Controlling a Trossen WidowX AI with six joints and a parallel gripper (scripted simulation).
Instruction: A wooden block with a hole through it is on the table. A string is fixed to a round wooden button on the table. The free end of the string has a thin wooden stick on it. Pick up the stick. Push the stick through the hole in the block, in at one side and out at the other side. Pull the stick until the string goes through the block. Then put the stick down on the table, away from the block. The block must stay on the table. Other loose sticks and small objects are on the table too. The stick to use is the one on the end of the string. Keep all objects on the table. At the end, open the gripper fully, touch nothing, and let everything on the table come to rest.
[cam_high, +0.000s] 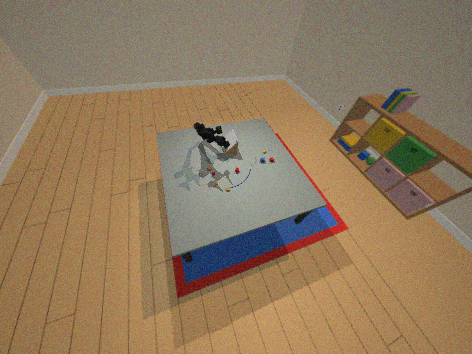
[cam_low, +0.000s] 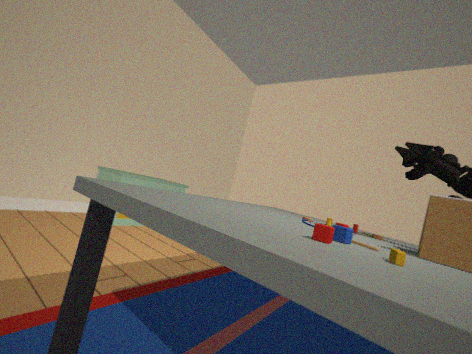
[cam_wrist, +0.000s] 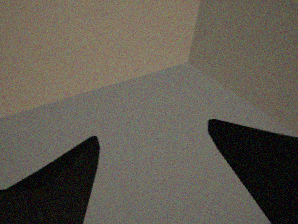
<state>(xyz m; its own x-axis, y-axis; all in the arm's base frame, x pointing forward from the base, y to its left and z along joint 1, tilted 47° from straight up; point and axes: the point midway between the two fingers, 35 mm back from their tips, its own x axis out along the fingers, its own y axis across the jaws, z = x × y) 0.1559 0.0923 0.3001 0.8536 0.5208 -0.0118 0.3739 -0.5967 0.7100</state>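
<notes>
Right now the red cube is 120 mm ahead of my gripper tip, 150 mm to the left of it and 360 mm below it. From my gripper tip the other things lie so: yellow block (40 mm behind, 520 mm to the left, 370 mm below); then round button (280 mm ahead, 10 mm to the left, 370 mm below); then blue cube (70 mm ahead, 450 mm to the left, 360 mm below).
</notes>
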